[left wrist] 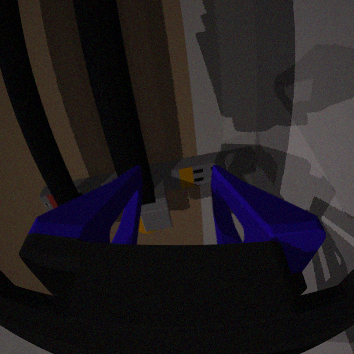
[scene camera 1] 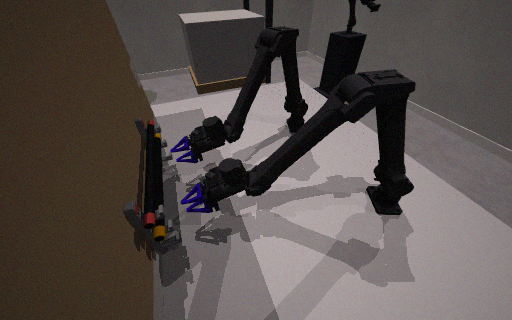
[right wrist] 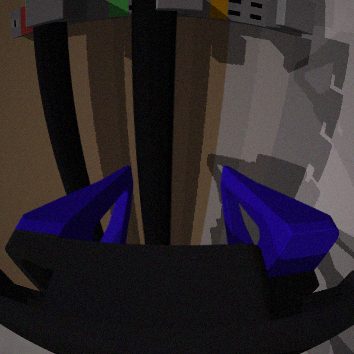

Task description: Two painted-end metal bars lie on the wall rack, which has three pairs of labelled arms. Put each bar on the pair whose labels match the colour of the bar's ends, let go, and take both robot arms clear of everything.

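Frame: origin at the left arm's base, x ahead, y left, z up, level; millimetres.
Seen in the pictures: left gripper, fingertip midpoint: [left wrist: 176, 174] [scene camera 1: 183, 206]; right gripper, fingertip midpoint: [scene camera 1: 173, 156] [right wrist: 176, 174]; left arm's base, origin of the base link: [scene camera 1: 382, 200]; right arm's base, origin of the base link: [scene camera 1: 295, 126].
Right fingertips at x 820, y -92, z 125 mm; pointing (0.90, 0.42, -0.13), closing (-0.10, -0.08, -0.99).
Note:
Pixels of each thing's top centre, then the offset from my right fingertips to it. "spot": a spot on its surface instead. Level surfaces: height alone.
- red-ended bar, middle of its top: [right wrist: 78, 224] [scene camera 1: 148, 158] 9 mm ahead, 116 mm left, 96 mm up
- yellow-ended bar, middle of its top: [right wrist: 141, 217] [scene camera 1: 156, 172] 13 mm ahead, 112 mm left, 26 mm up
- green label, surface spot: [right wrist: 118, 6] spot: 108 mm ahead, 59 mm right, 36 mm up
- pale table top, its level: 125 mm down
The red-ended bar [scene camera 1: 149, 175] [left wrist: 30, 125] [right wrist: 55, 100] lies on the wall rack [scene camera 1: 131, 211] [right wrist: 295, 19] beside a red label [left wrist: 52, 201] [right wrist: 26, 21]. The yellow-ended bar [scene camera 1: 156, 185] [left wrist: 107, 90] [right wrist: 154, 125] lies on the rack farther from the wall, between a green label [right wrist: 118, 6] and a yellow label [left wrist: 186, 177] [right wrist: 218, 9] in the right wrist view. My left gripper [scene camera 1: 185, 206] [left wrist: 176, 174] is open and empty, off the bars near their lower end in scene camera 1. My right gripper [scene camera 1: 174, 155] [right wrist: 176, 174] is open and empty, off the bars farther up.
The brown wall panel [scene camera 1: 65, 150] stands behind the rack at the left of scene camera 1. A pale table top [scene camera 1: 310, 240] lies under both arms. A grey box [scene camera 1: 225, 50] and a dark pedestal [scene camera 1: 342, 62] stand at the back.

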